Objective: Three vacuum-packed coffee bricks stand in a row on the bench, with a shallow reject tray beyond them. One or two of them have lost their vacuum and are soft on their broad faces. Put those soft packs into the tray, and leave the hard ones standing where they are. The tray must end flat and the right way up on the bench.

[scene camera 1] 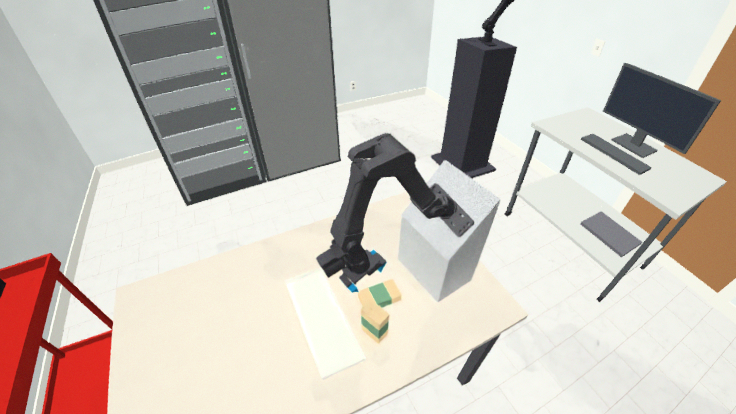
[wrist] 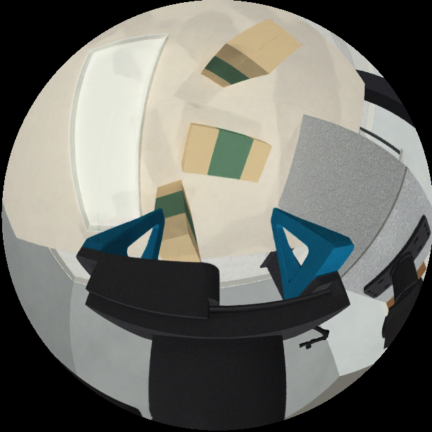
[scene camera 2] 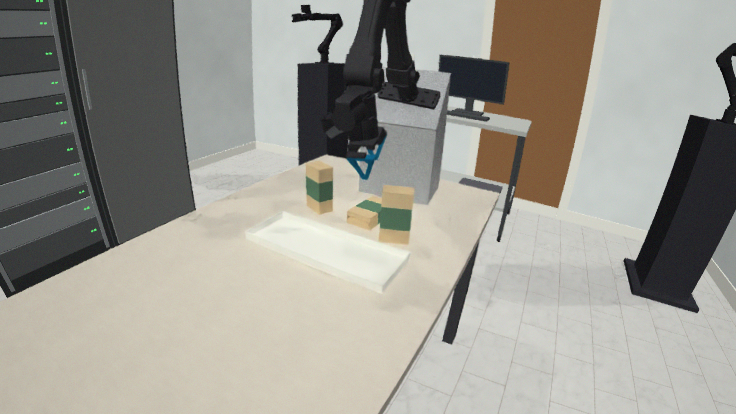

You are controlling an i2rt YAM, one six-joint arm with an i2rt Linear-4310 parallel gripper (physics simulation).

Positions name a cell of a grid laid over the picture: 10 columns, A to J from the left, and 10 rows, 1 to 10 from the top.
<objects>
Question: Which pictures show the white tray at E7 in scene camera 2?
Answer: Scene camera 1, the wrist view and scene camera 2: all of them.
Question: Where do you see a white tray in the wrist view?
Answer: C3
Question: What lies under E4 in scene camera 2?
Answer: My gripper.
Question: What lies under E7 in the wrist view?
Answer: My gripper.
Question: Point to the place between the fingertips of my gripper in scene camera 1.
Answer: F7
</objects>
